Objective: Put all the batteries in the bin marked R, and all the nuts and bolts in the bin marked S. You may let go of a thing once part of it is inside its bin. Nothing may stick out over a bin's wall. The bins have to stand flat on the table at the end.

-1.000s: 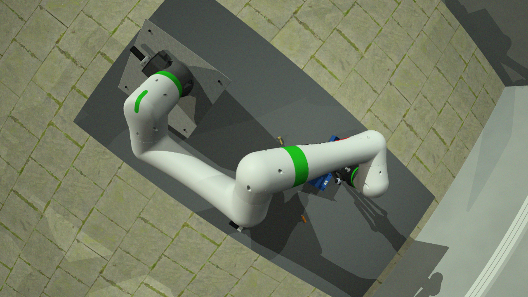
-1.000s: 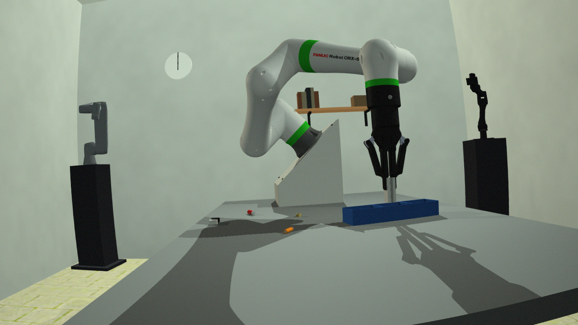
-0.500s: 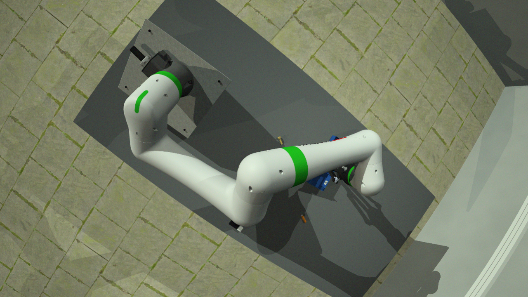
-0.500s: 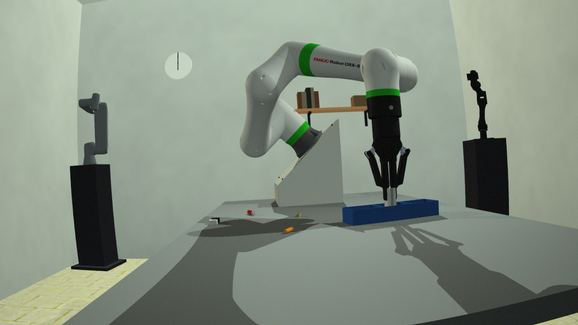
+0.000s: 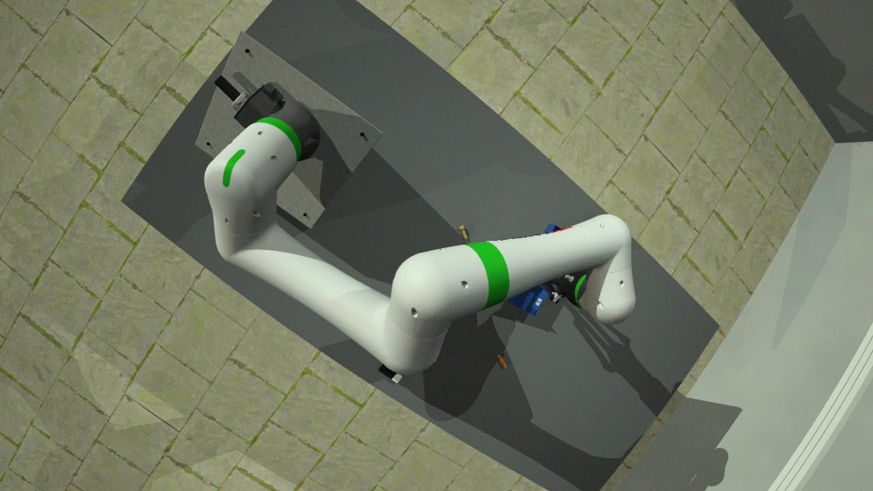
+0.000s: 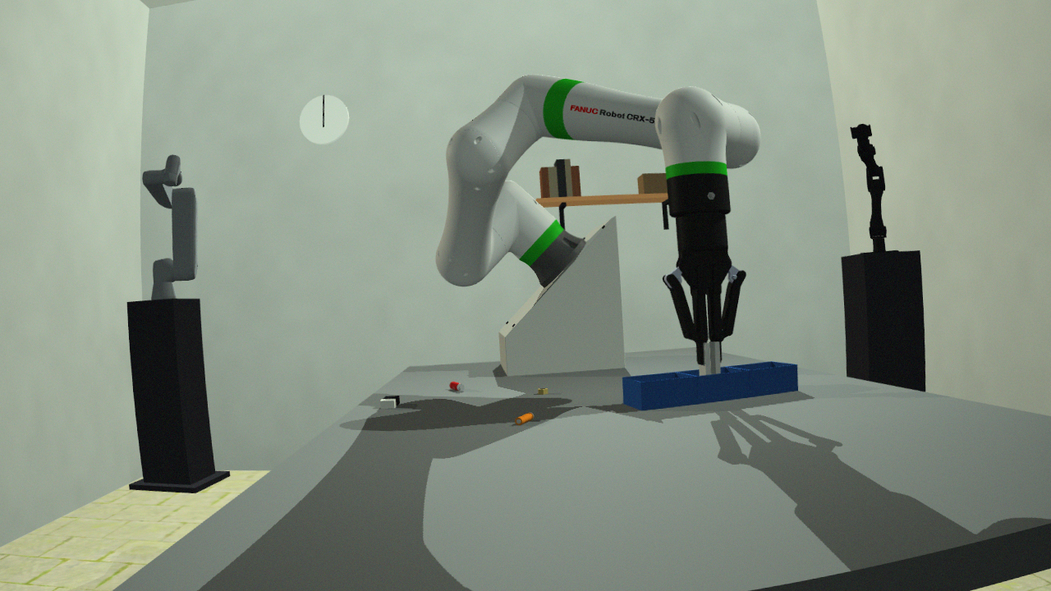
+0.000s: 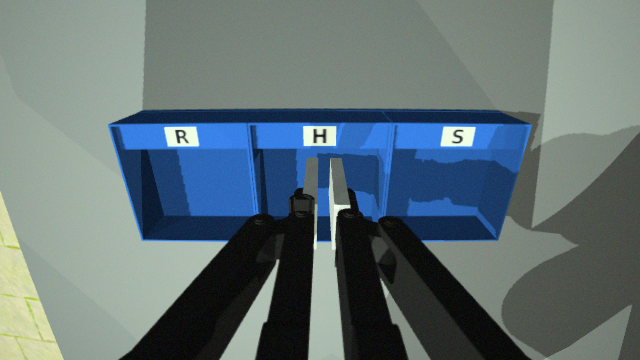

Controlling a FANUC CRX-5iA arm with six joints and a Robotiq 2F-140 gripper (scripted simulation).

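The blue three-compartment bin is 3 cm below my hand. The rest, counted from my hand: orange battery 27 cm to the right, 11 cm ahead, 4 cm below; then yellow bolt 24 cm behind, 8 cm to the right, 4 cm below; then brass nut 25 cm to the right, 20 cm behind, 5 cm below.
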